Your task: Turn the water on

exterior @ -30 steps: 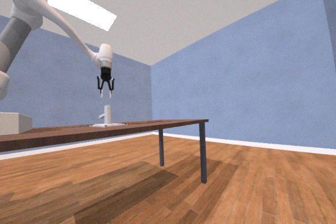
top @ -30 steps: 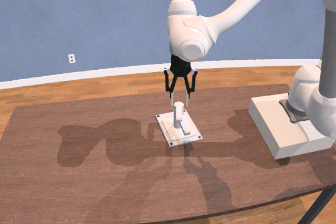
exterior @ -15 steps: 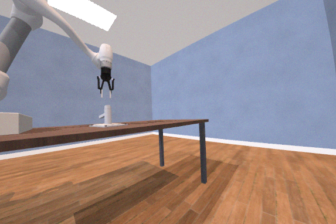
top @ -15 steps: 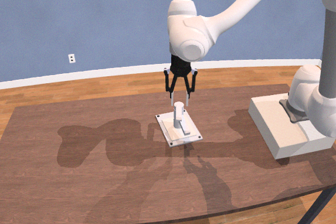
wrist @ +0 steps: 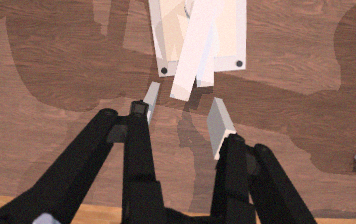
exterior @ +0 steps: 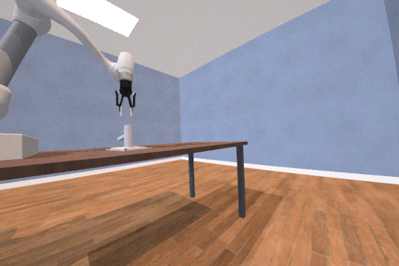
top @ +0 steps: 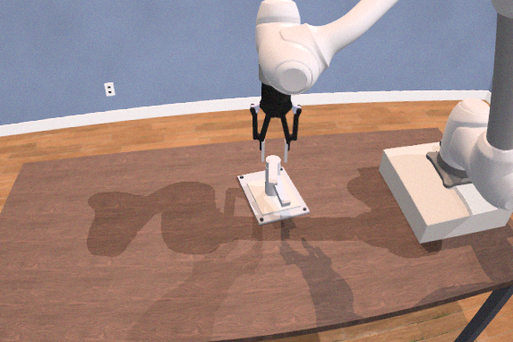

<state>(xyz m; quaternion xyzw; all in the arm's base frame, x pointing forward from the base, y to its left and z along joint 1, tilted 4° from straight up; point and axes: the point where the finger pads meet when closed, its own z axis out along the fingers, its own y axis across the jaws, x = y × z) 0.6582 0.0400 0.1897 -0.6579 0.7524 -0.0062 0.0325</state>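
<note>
Right now my hand is 100 mm above the lever and 40 mm to the left of it. The rest, counted from my hand: tap 160 mm below, 70 mm to the right, 10 mm behind.
</note>
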